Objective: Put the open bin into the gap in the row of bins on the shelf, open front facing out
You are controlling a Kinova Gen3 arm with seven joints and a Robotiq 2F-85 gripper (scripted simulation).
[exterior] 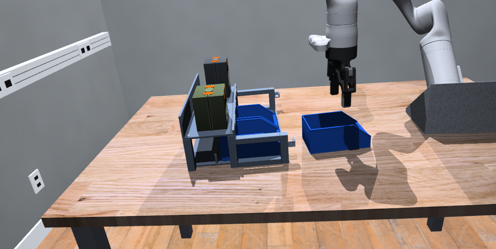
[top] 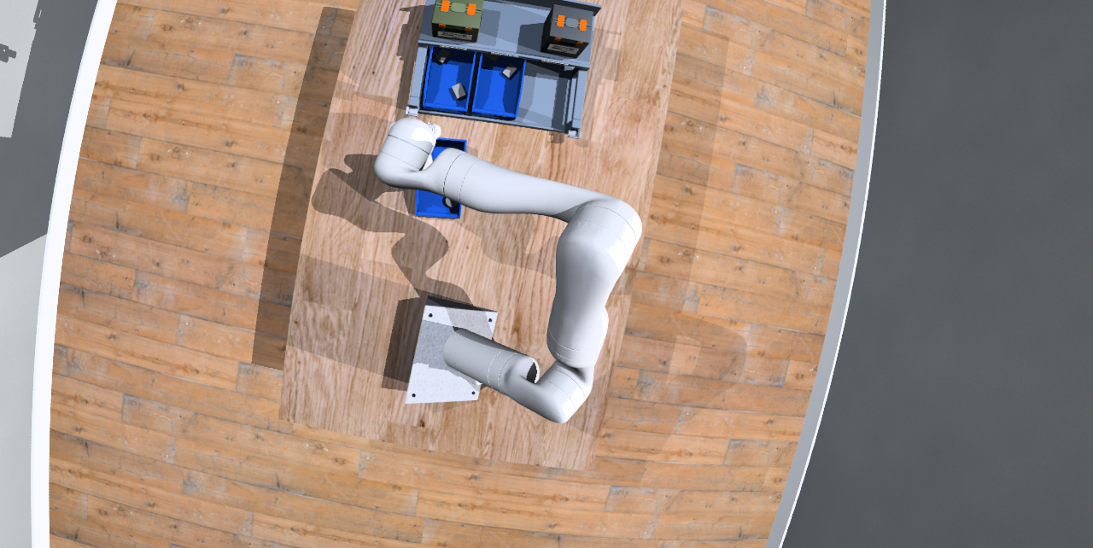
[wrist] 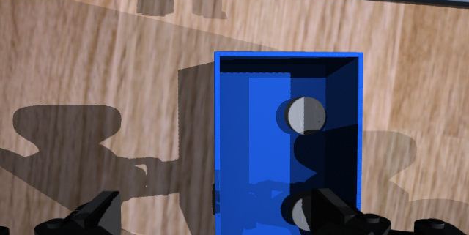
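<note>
Now: the round grey part 30 mm ahead of my hand, 70 mm to the right of it and 140 mm below it. The rest, counted from my hand: green box 340 mm ahead, 50 mm to the right, 10 mm below; dark box 320 mm ahead, 280 mm to the right, 10 mm above; shelf 260 mm ahead, 160 mm to the right, 90 mm below.
</note>
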